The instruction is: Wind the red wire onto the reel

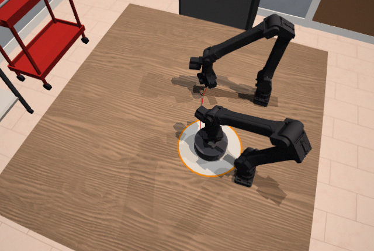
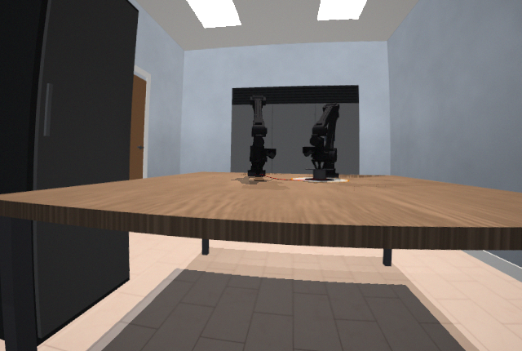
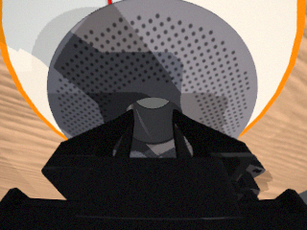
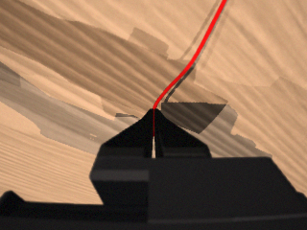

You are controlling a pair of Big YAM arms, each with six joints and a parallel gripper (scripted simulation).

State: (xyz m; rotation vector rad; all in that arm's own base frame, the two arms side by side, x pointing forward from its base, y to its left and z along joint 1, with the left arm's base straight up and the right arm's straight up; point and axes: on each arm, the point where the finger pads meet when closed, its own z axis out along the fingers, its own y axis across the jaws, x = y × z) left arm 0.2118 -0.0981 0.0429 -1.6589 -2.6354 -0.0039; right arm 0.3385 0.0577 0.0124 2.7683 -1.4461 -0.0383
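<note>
Right now the dark grey reel is 3 cm below my left hand. The rest, counted from my left hand: orange painted ring: 6 cm below.
</note>
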